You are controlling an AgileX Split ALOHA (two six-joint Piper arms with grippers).
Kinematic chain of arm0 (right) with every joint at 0, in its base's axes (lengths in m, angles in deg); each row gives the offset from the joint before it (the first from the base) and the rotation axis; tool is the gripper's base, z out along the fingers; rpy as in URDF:
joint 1: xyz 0 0 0.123 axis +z
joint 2: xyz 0 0 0 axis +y
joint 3: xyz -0.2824 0 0.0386 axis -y
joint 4: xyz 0.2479 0 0.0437 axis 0.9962 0 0.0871
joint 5: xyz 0 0 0 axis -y
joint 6: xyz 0.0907 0 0.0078 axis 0.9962 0 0.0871
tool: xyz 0 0 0 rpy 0 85 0
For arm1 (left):
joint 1: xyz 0 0 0.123 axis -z
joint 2: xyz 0 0 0 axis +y
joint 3: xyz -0.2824 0 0.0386 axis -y
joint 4: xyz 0.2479 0 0.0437 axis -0.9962 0 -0.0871
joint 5: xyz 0 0 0 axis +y
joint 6: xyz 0.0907 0 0.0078 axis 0.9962 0 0.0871
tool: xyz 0 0 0 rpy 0 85 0
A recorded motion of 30 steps. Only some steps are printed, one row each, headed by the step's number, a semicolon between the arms.
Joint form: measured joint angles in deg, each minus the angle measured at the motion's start. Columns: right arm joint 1, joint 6, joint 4, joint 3, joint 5, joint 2; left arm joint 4, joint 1, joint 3, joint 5, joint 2, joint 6.
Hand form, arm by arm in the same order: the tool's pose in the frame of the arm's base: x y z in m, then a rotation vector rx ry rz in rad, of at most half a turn. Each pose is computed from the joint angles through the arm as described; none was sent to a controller.
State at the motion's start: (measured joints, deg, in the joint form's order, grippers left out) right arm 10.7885 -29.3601 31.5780 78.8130 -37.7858 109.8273; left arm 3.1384 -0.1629 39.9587 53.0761 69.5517 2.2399
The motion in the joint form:
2: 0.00 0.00 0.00 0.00 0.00 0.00; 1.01 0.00 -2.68 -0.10 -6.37 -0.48
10: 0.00 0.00 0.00 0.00 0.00 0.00; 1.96 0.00 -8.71 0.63 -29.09 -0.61
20: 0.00 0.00 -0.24 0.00 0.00 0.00; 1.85 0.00 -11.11 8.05 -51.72 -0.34
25: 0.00 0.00 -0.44 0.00 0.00 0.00; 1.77 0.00 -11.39 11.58 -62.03 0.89
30: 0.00 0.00 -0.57 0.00 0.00 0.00; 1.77 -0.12 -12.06 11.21 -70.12 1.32
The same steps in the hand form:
2: 0.3980 0.1056 0.2110 -0.4370 2.5581 0.4716; 0.1744 -0.0048 0.2361 -0.0108 2.8581 -0.0847
10: 0.3980 0.1056 0.2110 -0.4370 2.5581 0.4716; 0.1102 -0.0062 0.2622 -0.0083 2.5790 -0.1005
20: 0.3980 0.1054 0.2109 -0.4408 2.5585 0.4674; 0.0421 -0.0068 0.2722 0.0233 2.3554 -0.0928
25: 0.3980 0.1053 0.2108 -0.4440 2.5588 0.4639; 0.0117 -0.0070 0.2714 0.0587 2.2412 -0.0756
30: 0.3980 0.1051 0.2107 -0.4461 2.5590 0.4616; -0.0077 -0.0071 0.2689 0.0672 2.1050 -0.0634

